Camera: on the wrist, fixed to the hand. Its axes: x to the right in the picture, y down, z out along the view.
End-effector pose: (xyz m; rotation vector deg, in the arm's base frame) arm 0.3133 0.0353 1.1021 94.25 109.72 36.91
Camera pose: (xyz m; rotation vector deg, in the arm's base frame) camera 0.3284 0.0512 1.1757 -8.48 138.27 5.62
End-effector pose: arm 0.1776 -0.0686 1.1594 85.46 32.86 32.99
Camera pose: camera 0.1533 -0.0303 1.2213 35.68 83.74 -30.29
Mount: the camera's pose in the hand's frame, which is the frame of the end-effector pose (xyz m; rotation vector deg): 0.0077 0.0620 -0.0446 -4.36 4.24 -86.17
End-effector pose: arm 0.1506 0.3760 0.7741 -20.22 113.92 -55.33
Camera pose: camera 0.1171 0.4346 0.7376 -115.63 91.26 -99.12
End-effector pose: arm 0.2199 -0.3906 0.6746 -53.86 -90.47 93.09
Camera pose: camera 0.2553 -0.3635 0.6121 15.19 -89.83 24.57
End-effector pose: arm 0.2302 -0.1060 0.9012 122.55 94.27 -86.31
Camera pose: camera 0.3059 -0.1026 0.8892 -23.71 -133.01 50.15
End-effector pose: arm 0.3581 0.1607 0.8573 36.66 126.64 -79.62
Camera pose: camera 0.3834 0.2263 0.8266 59.10 -122.99 77.77
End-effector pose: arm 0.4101 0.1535 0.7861 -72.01 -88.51 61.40
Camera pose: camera 0.4677 0.1735 0.7394 3.48 -105.22 -2.19
